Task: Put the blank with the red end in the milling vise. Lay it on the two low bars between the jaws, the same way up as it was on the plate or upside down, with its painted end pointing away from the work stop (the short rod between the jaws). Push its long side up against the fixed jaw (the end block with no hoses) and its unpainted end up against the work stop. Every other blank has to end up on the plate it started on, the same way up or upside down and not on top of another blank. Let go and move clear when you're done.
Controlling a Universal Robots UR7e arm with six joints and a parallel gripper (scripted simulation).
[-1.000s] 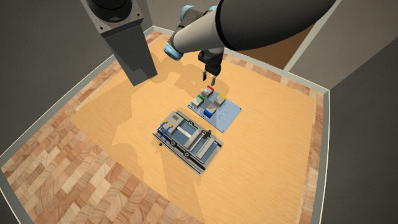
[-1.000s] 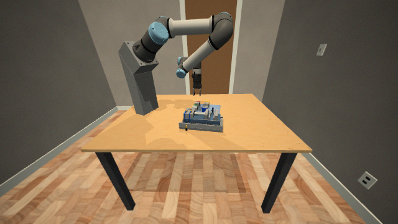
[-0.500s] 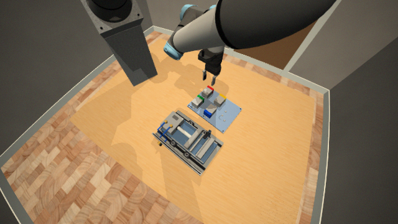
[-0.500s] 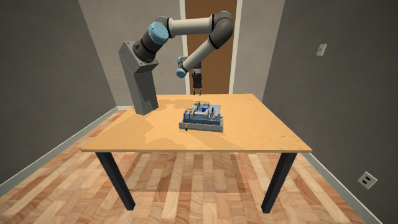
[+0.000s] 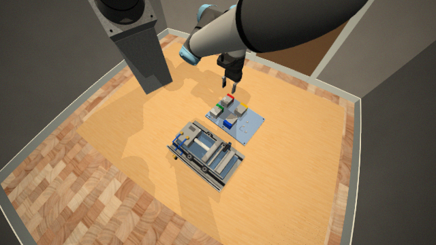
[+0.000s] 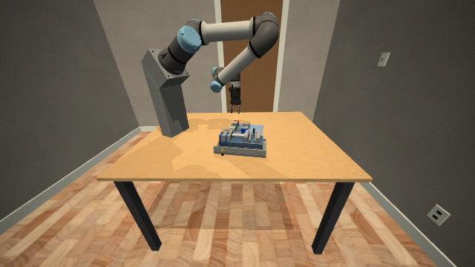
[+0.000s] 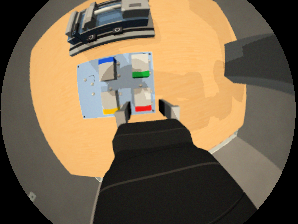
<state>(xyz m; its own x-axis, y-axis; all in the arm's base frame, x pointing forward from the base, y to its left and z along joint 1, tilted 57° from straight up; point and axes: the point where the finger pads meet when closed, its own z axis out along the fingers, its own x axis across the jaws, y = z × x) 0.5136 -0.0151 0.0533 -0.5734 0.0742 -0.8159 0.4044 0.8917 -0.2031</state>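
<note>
Right now my hand is 11 cm above the red-ended blank. The rest, counted from my hand: green-ended blank 5 cm behind, 7 cm to the right, 11 cm below; yellow-ended blank 7 cm ahead, 5 cm to the right, 11 cm below; blue-grey plate 5 cm ahead, 9 cm to the right, 13 cm below.
</note>
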